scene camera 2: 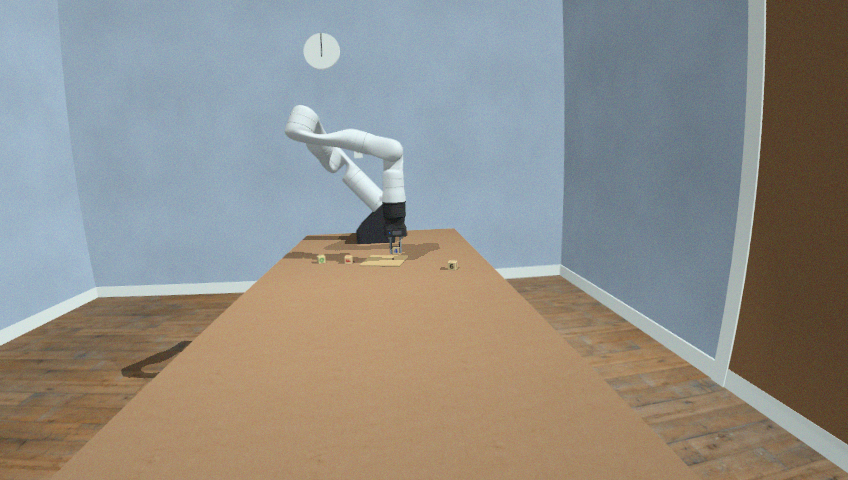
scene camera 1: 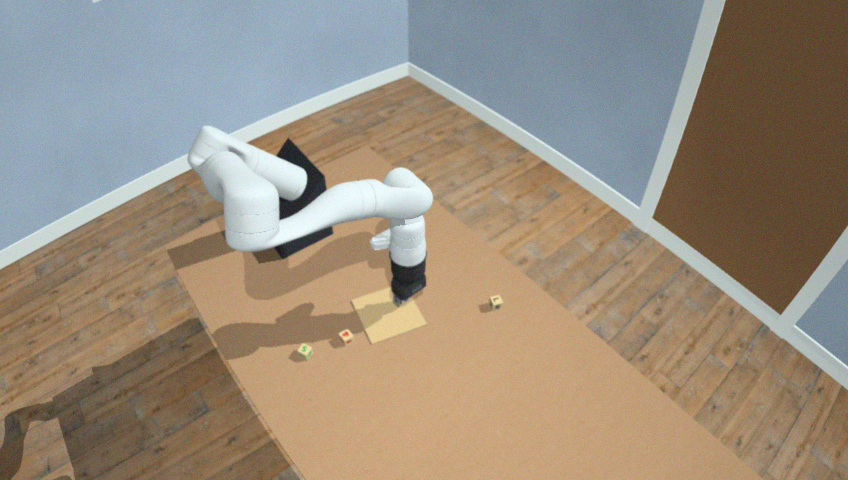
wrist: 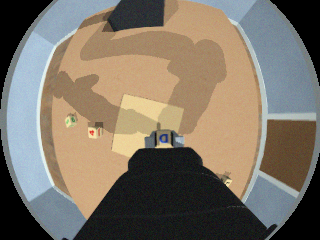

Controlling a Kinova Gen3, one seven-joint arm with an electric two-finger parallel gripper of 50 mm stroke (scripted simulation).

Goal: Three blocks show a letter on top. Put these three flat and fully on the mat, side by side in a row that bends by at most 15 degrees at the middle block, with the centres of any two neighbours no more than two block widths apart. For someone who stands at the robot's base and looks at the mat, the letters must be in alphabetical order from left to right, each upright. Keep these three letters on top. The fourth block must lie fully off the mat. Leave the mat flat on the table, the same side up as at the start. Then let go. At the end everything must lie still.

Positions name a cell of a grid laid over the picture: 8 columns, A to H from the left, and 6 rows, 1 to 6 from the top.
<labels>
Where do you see a tan mat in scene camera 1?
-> D4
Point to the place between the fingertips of my gripper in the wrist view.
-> E4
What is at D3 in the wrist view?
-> A tan mat.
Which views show my gripper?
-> Scene camera 2, scene camera 1 and the wrist view: all of them.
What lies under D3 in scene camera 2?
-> My gripper.
</labels>
